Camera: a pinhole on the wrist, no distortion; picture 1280 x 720 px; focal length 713.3 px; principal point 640.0 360.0 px. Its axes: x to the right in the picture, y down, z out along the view. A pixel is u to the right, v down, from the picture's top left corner.
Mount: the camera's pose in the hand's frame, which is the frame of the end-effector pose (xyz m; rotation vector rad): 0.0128 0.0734 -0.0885 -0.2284 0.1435 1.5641
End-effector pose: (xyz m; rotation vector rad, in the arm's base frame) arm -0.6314 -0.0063 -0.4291 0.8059 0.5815 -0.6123
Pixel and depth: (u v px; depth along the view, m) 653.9 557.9 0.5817
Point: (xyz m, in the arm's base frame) -0.4914 -0.2069 0.0574
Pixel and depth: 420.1 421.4 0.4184
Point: -0.5489 -0.2433 -0.1823
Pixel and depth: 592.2 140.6 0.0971
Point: -0.5415 0.0254 -0.4066
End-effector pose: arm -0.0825 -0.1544 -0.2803 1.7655 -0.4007 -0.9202
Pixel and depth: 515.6 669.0 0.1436
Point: -0.1463 -0.1837 -0.1911
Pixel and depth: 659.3 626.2 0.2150
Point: -0.1985 -0.2272 -0.1493
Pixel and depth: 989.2 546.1 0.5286
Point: -0.3759 -0.4603 0.1333
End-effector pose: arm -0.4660 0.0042 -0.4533 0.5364 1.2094 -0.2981
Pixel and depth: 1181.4 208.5 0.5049
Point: 0.0989 0.3126 -0.3312
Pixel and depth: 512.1 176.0 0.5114
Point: -0.0246 -0.1362 -0.4289
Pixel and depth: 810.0 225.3 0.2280
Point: -0.2644 0.0918 -0.4219
